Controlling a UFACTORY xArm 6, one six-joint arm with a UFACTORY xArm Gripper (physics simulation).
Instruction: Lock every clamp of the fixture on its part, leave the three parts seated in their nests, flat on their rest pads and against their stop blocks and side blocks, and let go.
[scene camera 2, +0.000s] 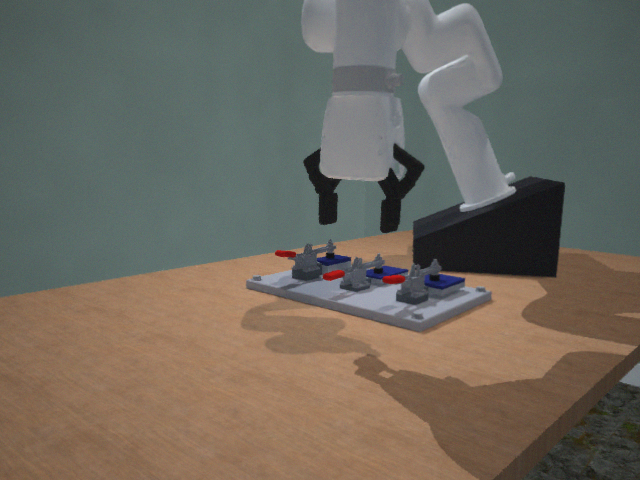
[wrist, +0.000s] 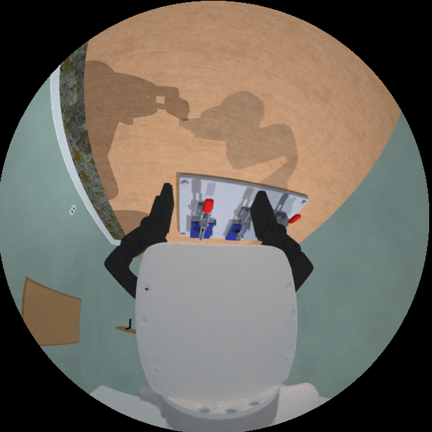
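Observation:
The pale fixture plate lies on the table and bears three grey toggle clamps. The right clamp, the middle clamp and the left clamp have red handles lying low, near level, and arms reaching over the parts. The black pads appear down on the right blue part, middle blue part and left blue part. Exact seating against the blocks cannot be told. My gripper is open and empty, above the fixture. A finger hides the middle handle in the wrist view.
The black wedge-shaped base of the arm stands behind the fixture at the right. The wooden table bears shadows of the arm. Its edge shows at the lower right of the scene view and at the left of the wrist view.

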